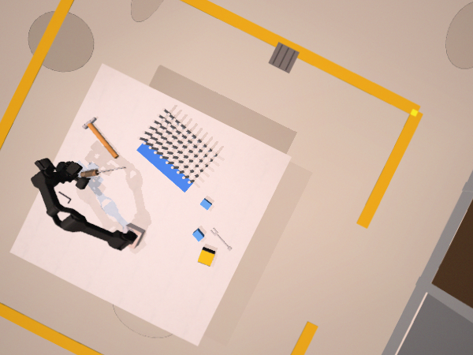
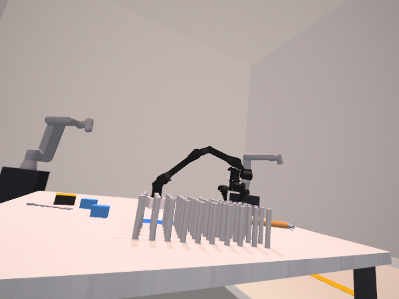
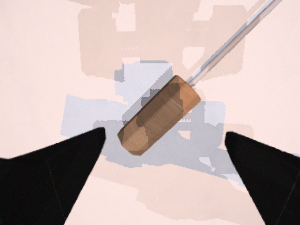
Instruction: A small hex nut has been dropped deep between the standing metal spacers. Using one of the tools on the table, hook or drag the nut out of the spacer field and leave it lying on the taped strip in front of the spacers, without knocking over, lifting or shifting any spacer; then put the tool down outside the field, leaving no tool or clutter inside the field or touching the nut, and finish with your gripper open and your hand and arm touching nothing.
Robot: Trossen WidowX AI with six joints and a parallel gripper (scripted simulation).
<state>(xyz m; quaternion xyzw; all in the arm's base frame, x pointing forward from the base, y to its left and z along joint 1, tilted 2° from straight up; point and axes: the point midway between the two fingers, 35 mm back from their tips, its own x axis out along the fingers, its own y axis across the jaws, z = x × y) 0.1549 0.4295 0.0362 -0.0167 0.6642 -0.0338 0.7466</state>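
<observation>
Right now the screwdriver is 70 mm to the right of my gripper tip, 70 mm ahead of it and 60 mm below it. Also, from my gripper tip: blue taped strip: 350 mm to the right, 290 mm ahead, 70 mm below; then black hex key: 210 mm behind, 70 mm below, 40 mm to the left; then grey wrench: 890 mm to the right, 110 mm ahead, 70 mm below.
</observation>
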